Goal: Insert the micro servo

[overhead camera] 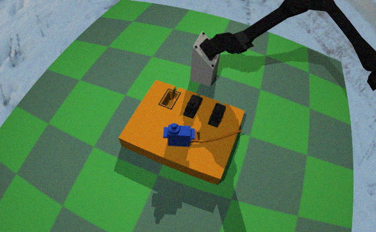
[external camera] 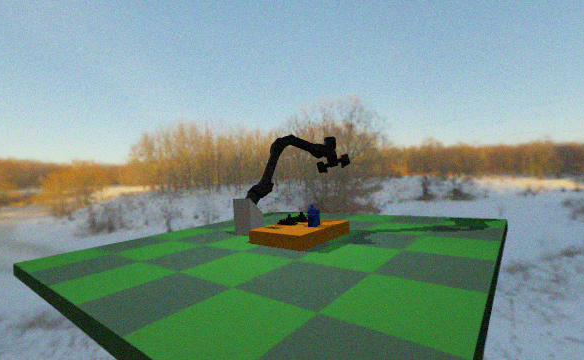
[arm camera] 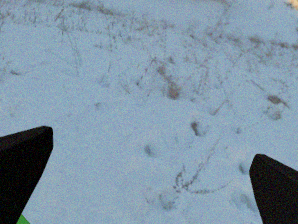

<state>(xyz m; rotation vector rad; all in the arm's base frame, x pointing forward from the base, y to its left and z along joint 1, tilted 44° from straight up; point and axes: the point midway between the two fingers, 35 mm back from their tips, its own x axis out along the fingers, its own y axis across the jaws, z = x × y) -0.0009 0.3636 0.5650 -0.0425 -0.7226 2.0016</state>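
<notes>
My gripper tip is 34 cm short of the orange deck, 63 cm to the left of it and 24 cm above it.
</notes>
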